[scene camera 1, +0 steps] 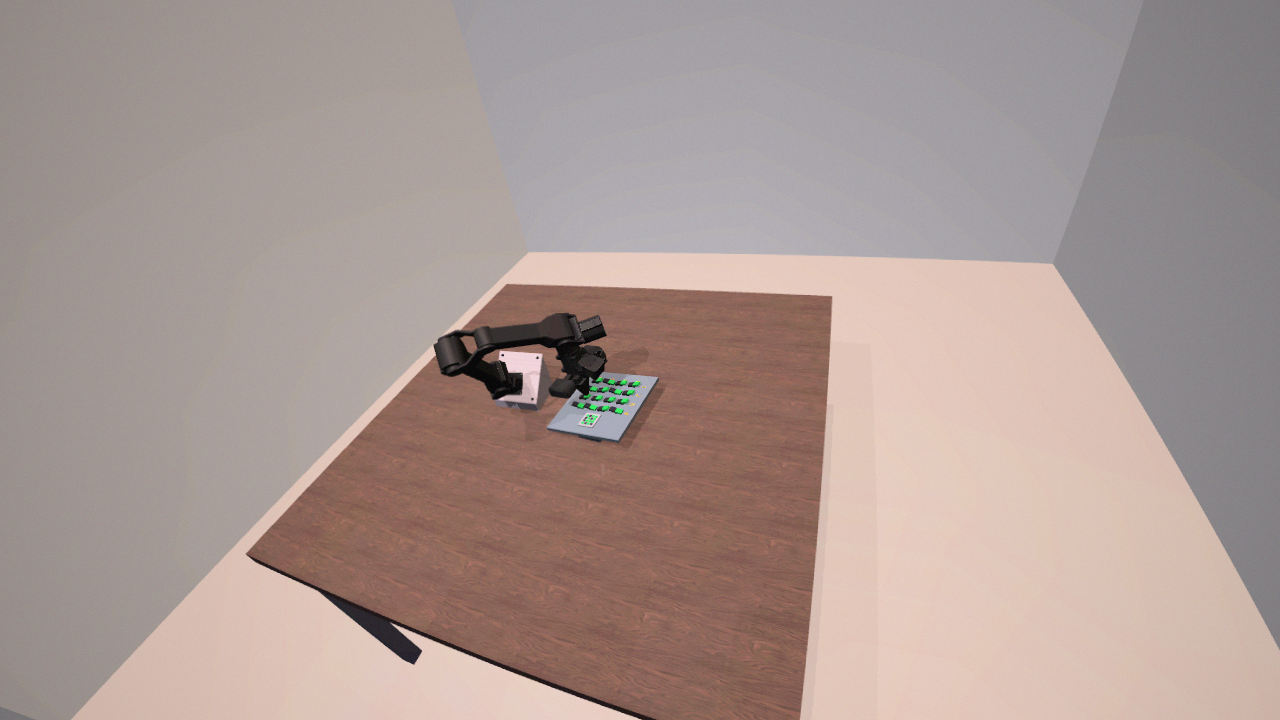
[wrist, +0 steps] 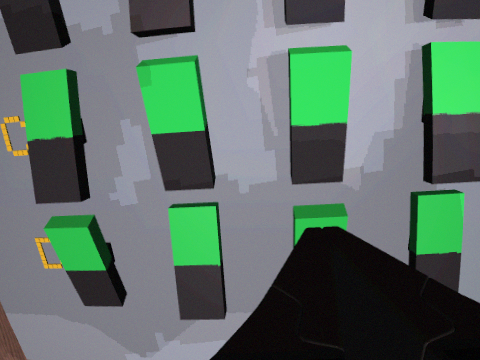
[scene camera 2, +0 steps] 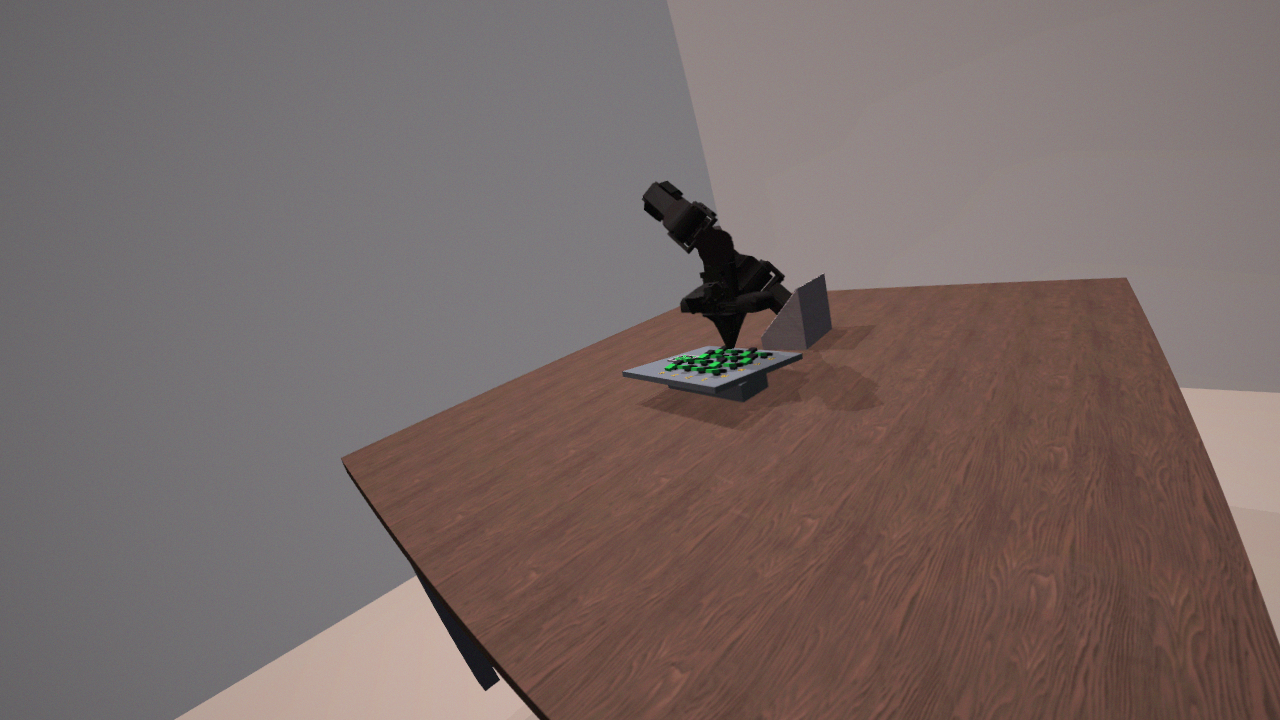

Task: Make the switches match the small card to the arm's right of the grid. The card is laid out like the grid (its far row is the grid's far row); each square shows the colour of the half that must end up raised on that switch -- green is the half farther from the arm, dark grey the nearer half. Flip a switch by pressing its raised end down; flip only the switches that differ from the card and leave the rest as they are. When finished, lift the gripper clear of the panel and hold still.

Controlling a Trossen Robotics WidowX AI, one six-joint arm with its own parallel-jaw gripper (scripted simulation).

Labels:
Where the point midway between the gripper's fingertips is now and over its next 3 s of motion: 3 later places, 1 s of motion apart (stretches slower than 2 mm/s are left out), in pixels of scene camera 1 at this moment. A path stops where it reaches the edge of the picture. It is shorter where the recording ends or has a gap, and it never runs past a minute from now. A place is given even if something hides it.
My gripper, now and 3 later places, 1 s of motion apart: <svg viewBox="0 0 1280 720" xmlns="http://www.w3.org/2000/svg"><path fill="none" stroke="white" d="M586 394L587 395L575 381L574 400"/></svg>

